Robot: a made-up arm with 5 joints.
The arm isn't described. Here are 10 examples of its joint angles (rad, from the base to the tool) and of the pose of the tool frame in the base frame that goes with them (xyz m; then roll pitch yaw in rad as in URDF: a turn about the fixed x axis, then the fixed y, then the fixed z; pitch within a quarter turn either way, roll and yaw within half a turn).
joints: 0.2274 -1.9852 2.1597 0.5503 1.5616
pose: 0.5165 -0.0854 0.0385 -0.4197 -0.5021 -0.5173
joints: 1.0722 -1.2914 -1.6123 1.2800 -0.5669
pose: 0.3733 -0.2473 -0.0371 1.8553 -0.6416 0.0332
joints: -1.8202 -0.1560 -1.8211 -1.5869 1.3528
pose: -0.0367 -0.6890 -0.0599 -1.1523 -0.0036 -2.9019
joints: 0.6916 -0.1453 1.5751 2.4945 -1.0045
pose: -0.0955 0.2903 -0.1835 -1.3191 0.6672 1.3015
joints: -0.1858 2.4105 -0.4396 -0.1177 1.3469
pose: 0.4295 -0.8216 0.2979 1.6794 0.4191 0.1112
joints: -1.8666 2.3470 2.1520 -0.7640 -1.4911
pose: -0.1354 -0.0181 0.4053 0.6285 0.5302 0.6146
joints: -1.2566 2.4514 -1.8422 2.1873 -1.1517
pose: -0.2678 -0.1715 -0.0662 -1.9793 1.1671 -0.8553
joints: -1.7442 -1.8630 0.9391 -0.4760 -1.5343
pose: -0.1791 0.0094 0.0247 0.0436 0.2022 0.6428
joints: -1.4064 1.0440 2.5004 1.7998 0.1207
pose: -0.2814 -0.4505 0.5229 1.2469 0.1045 -1.8789
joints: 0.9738 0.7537 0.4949 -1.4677 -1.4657
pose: 0.2498 -0.1446 -0.0317 -2.9248 -0.1999 -0.9575
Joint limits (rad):
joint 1: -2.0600..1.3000
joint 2: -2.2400..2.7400
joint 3: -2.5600..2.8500
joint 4: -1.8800..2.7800
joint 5: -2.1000..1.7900
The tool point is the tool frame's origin. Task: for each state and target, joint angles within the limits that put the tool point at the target. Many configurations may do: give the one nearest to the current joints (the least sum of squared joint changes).
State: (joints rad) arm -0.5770 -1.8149 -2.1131 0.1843 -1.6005
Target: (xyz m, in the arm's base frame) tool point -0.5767 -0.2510 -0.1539
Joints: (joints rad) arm -1.1920 -2.2400 -2.2344 -0.1501 -0.8745
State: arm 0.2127 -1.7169 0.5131 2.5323 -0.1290
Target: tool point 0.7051 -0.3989 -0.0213
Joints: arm 0.5115 -2.0399 0.4130 2.7006 -0.0484
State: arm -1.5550 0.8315 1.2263 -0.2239 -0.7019
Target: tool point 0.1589 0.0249 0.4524
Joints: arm -0.9645 0.4998 0.6148 0.5234 -0.4896
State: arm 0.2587 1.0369 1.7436 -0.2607 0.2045
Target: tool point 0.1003 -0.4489 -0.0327
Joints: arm -0.2078 1.3004 1.9428 -0.3974 0.0487
